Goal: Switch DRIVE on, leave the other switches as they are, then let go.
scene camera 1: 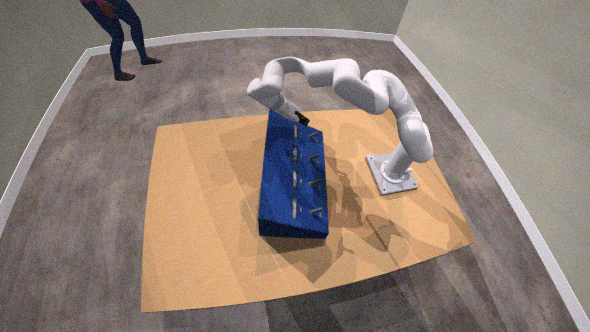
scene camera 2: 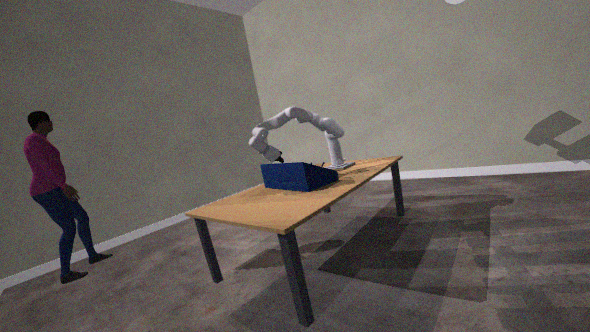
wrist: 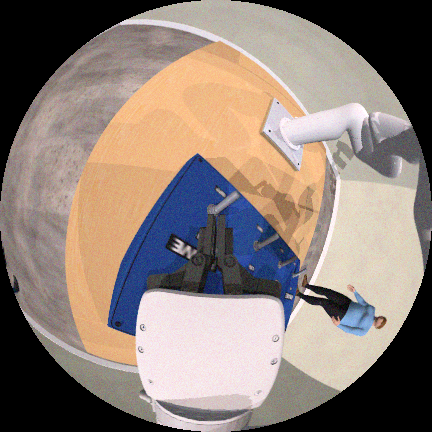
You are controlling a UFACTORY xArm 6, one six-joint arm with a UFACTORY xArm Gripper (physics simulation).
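Seen in the pictures: gripper, fingertip midpoint: (scene camera 1: 307,123) (scene camera 2: 283,161) (wrist: 216,222); arm's base at its link origin: (scene camera 1: 392,172) (scene camera 2: 338,165) (wrist: 289,133).
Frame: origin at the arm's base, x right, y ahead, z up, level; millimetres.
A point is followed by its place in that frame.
The blue switch panel (scene camera 1: 276,185) {y 562, x -91, z 130 mm} (scene camera 2: 284,176) {y 603, x -9, z 68 mm} (wrist: 145,260) {y 470, x 244, z 114 mm} slopes on the table, with several grey levers in a row. The lever at the far end in scene camera 1's view (scene camera 1: 314,136) {y 357, x 187, z 59 mm}, also in the wrist view (wrist: 225,201) {y 367, x 175, z 95 mm}, points toward the panel edge facing the arm's base. Another lever (scene camera 1: 314,159) {y 394, x 48, z 84 mm} (wrist: 266,242) {y 390, x 57, z 92 mm} stands beside it. My gripper (scene camera 1: 305,121) {y 399, x 197, z 137 mm} (scene camera 2: 281,160) {y 399, x 197, z 137 mm} (wrist: 216,222) {y 399, x 197, z 137 mm} is shut and empty. In the wrist view its tips overlap the foot of the end lever; whether they touch is unclear. A dark label (wrist: 181,246) {y 443, x 206, z 99 mm} is partly hidden by the fingers; DRIVE is not readable.
More levers (scene camera 1: 316,183) {y 407, x -70, z 93 mm} (scene camera 1: 317,212) {y 426, x -189, z 92 mm} stand along the panel. The arm's base plate (scene camera 1: 389,188) {y 48, x -83, z 0 mm} (wrist: 274,112) {y -15, x 93, z 0 mm} is bolted to the wooden table (scene camera 1: 200,270) {y 867, x -339, z -21 mm} (scene camera 2: 240,210) {y 978, x -26, z -21 mm} (wrist: 130,130) {y 307, x 374, z -21 mm}. A person in pink (scene camera 2: 47,165) and one in blue (wrist: 357,317) stand away from the table.
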